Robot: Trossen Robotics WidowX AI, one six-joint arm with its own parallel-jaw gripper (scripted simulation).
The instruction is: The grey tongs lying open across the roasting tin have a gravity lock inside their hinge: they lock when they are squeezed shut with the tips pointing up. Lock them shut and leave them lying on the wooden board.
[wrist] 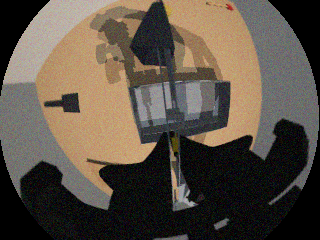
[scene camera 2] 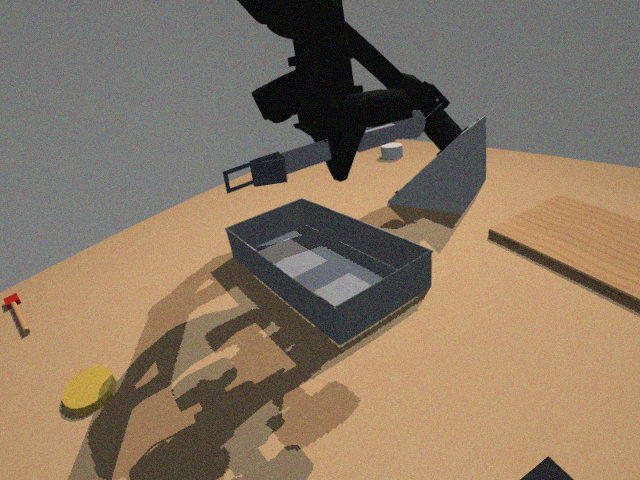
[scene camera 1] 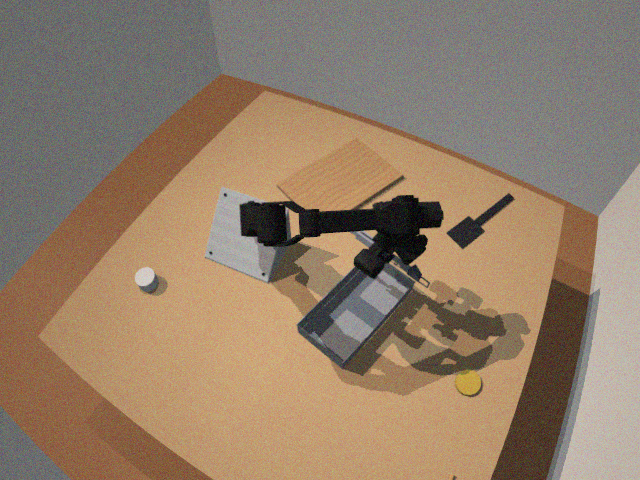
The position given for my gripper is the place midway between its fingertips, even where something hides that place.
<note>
I see my gripper (scene camera 2: 340, 180), a yellow disc (scene camera 2: 89, 390), a wooden board (scene camera 1: 345, 179) and a grey roasting tin (scene camera 1: 340, 324).
My gripper shows as well in the wrist view (wrist: 167, 134) and in scene camera 1 (scene camera 1: 383, 261). The grey roasting tin is seen too in the wrist view (wrist: 205, 103).
</note>
